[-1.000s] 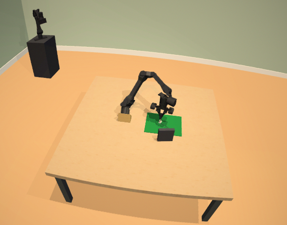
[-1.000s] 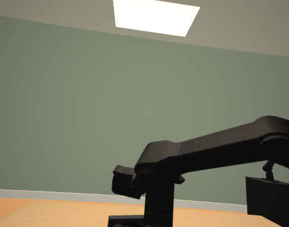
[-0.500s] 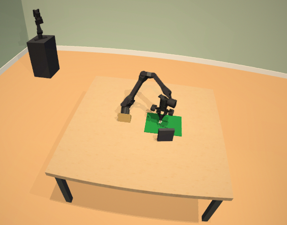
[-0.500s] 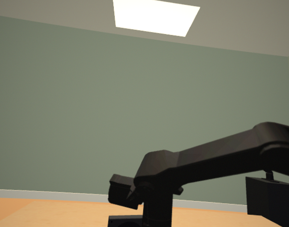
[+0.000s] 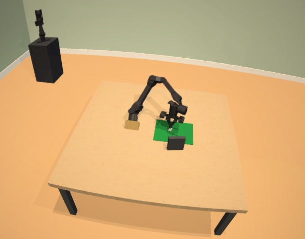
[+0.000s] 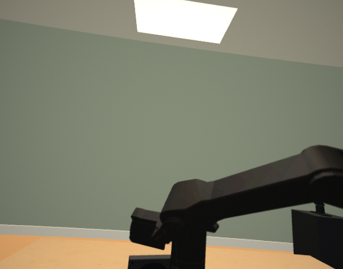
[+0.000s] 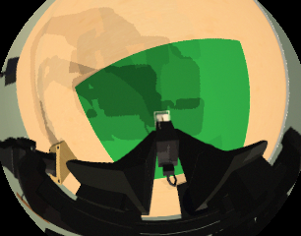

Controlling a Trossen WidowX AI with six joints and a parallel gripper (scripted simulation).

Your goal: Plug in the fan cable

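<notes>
Now: the fan cable plug 10 mm to the right of my gripper tip and 10 mm above it. Round my gripper tip: green board: 60 mm below, 30 mm ahead, 20 mm to the right; then pale header: 40 mm below, 10 mm to the right; then black square fan: 190 mm to the right, 60 mm ahead, 20 mm above.
</notes>
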